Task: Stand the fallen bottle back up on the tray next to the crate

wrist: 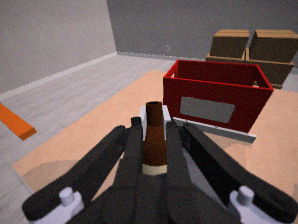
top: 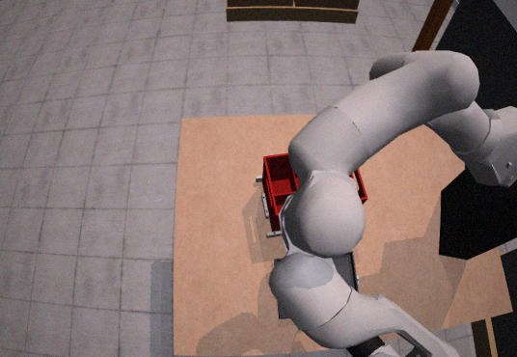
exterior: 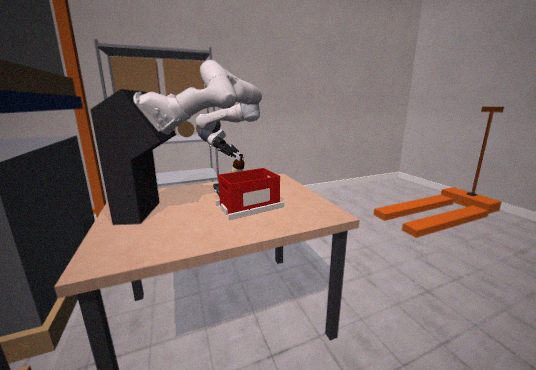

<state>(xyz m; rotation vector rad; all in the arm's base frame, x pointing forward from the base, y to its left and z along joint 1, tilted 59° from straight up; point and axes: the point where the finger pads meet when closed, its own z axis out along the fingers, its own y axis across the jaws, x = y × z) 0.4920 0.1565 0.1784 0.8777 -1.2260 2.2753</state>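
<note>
Right now my hand is 6 cm above the bottle. The rest, counted from my hand: crate: 16 cm behind, 29 cm to the right, 13 cm below; then grey tray: 5 cm behind, 2 cm to the right, 20 cm below.
</note>
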